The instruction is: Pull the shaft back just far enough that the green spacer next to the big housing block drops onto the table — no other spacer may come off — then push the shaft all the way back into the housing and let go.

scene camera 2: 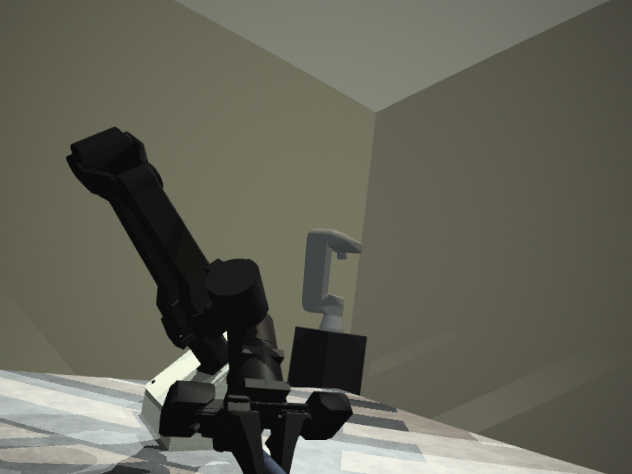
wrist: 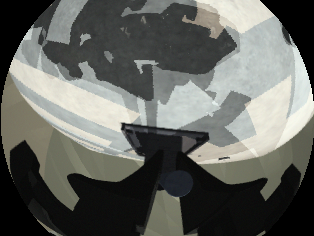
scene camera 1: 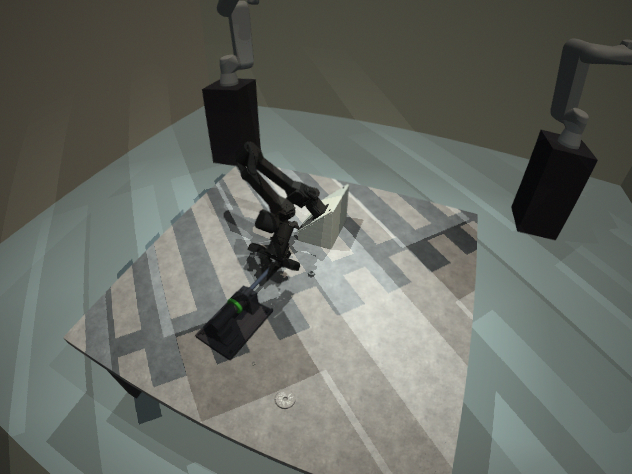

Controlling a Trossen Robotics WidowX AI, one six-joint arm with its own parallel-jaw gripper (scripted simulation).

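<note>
There's a black housing block (scene camera 1: 227, 332) here, and I can see that block (wrist: 146, 140) from the wrist as well. You'd also spot my gripper (scene camera 1: 264, 279), and the wrist view gives me another look at the gripper (wrist: 169, 154).
</note>
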